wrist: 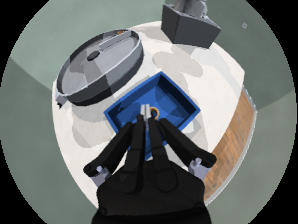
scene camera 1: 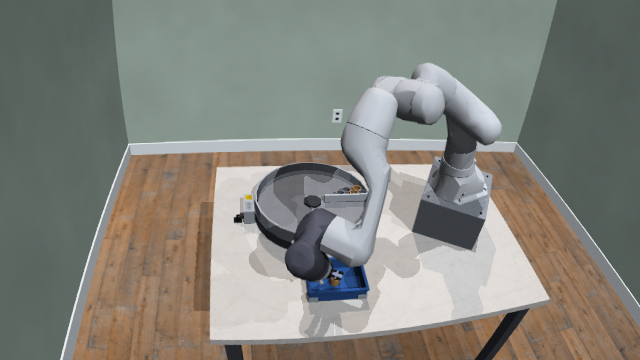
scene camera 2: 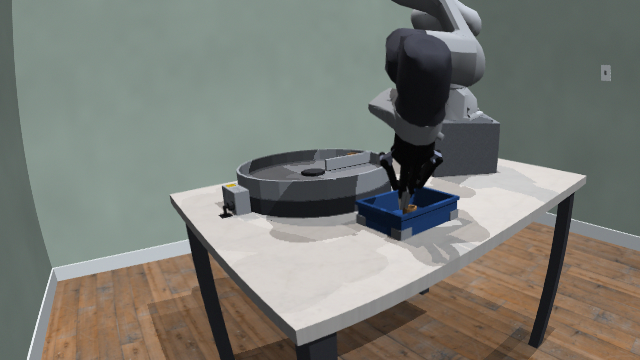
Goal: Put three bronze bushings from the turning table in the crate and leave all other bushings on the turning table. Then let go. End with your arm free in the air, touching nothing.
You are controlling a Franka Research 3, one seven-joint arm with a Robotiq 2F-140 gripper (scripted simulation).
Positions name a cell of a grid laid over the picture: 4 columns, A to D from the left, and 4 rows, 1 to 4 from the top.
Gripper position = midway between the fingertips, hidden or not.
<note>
I see my gripper (scene camera 2: C3) and a blue crate (scene camera 1: C4).
My gripper also shows in the wrist view (wrist: B2). The blue crate also shows in the wrist view (wrist: C2).
</note>
